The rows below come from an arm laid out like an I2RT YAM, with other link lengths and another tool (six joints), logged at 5 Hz.
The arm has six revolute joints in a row. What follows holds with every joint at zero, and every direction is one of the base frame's.
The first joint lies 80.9 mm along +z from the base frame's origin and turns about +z.
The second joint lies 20 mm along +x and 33.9 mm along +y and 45.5 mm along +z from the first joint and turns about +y.
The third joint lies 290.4 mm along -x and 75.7 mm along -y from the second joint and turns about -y.
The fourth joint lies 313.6 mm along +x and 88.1 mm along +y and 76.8 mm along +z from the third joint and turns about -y.
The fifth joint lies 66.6 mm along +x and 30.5 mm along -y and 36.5 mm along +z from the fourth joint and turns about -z.
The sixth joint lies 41.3 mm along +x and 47 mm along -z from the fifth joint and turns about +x.
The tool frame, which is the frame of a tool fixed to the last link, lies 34 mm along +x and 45 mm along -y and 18 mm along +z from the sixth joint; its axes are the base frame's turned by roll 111.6, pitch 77.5 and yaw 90 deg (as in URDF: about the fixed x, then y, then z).
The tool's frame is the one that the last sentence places.
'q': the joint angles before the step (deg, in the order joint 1, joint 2, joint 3, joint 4, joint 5, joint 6). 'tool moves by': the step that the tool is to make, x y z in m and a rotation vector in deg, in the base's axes. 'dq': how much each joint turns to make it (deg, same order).
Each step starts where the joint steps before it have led.
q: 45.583, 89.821, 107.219, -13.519, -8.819, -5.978
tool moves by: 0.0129, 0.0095, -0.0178, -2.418, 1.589, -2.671
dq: 0.132, 2.035, -0.142, -0.750, 2.777, -0.677
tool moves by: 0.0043, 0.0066, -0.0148, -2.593, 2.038, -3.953
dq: 1.005, 1.290, -0.005, -2.005, 4.960, -0.263
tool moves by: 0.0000, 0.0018, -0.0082, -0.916, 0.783, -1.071
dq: 0.390, -0.121, -1.174, -0.151, 1.461, 0.021
